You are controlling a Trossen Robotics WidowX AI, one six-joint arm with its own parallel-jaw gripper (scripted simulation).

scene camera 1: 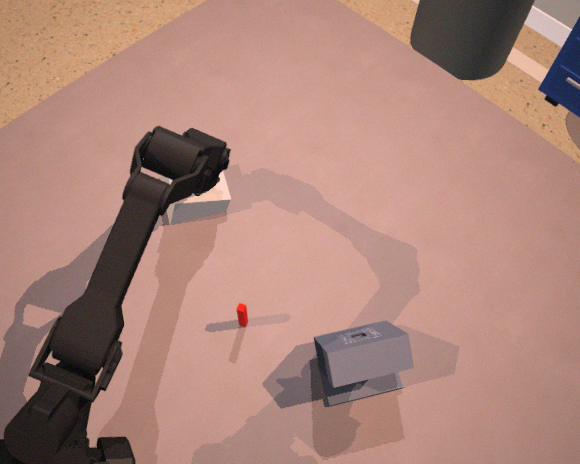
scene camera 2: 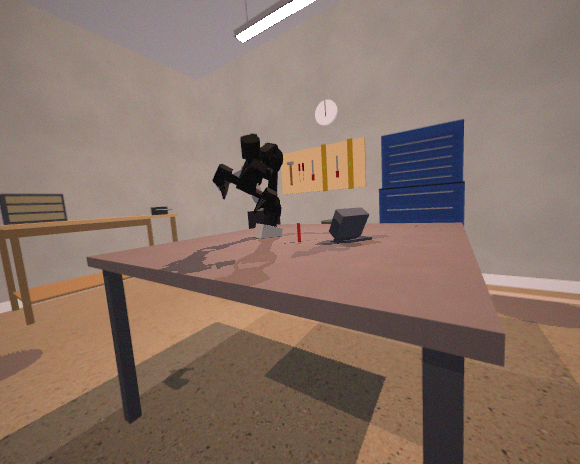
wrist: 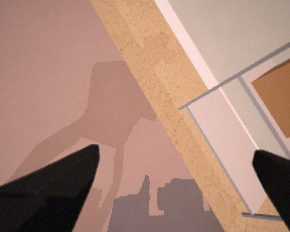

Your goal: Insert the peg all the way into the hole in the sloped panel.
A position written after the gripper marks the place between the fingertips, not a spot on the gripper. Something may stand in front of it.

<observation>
In view: the gripper (scene camera 2: 239, 205).
The gripper shows as well in the wrist view (wrist: 174, 154).
</observation>
